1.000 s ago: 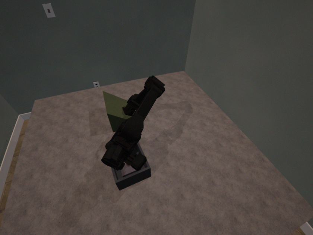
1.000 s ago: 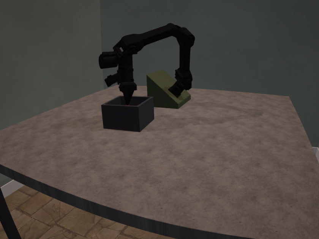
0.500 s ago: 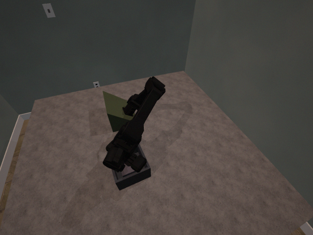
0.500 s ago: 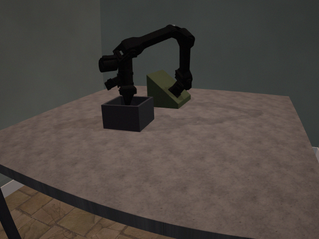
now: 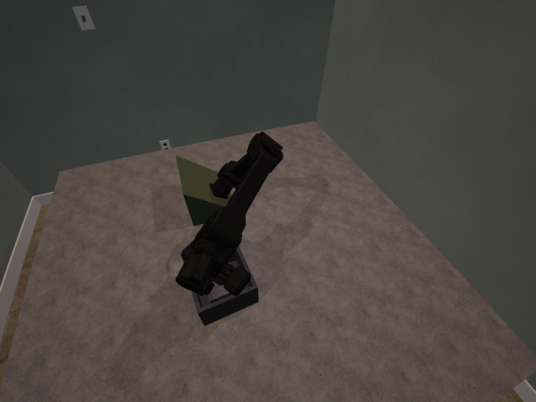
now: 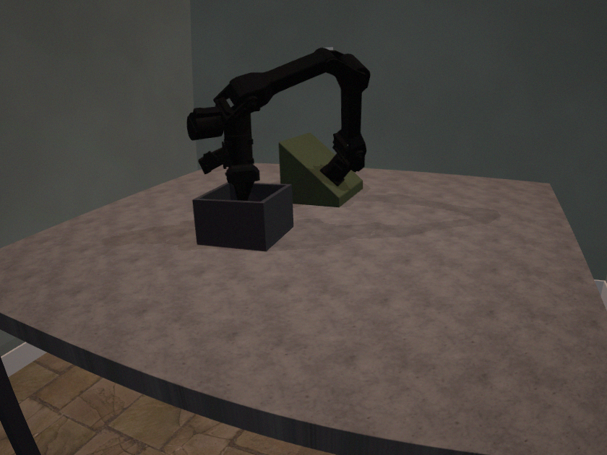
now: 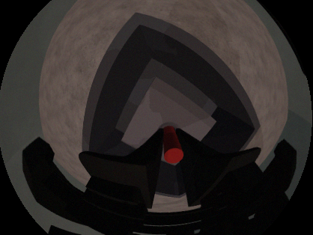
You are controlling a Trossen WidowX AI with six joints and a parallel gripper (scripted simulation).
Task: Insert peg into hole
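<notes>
The red peg is 4 cm below my hand. Also, from my hand: pale plate (5 cm below); box (7 cm below).
</notes>
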